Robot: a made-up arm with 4 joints.
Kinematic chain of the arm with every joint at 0, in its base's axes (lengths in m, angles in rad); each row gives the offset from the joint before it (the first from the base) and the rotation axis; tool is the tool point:
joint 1: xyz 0 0 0.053 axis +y
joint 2: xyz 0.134 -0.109 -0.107 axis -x
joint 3: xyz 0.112 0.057 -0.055 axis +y
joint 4: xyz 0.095 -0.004 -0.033 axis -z
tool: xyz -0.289 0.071 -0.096
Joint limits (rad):
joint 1: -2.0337..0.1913
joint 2: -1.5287..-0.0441
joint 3: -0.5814..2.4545
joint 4: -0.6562..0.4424
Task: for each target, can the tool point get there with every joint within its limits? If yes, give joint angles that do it. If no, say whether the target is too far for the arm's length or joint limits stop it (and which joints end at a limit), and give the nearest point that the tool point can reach.
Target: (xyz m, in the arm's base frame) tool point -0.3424 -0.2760 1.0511
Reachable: no: too far | nearest point -0.0722 -0.2801 0.3740 | short by 0.729 m
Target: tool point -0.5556 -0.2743 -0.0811
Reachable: no: joint limits stop it (at a limit: joint 1, joint 4) | nearest point -0.2235 -0.1744 0.1524 | short by 0.418 m
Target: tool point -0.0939 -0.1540 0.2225
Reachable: yes | joints -1.7695 -0.2030 1.8892 -0.4565
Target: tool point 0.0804 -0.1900 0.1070
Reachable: yes | joints -0.7104 -0.5916 1.4597 -0.4681
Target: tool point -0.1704 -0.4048 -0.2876
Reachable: no: joint limits stop it (at a limit: joint 1, joint 2, joint 4) | nearest point 0.0014 -0.1689 -0.2227 | short by 0.299 m
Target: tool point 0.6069 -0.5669 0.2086
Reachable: no: too far | nearest point 0.3300 -0.2733 0.1376 | short by 0.410 m
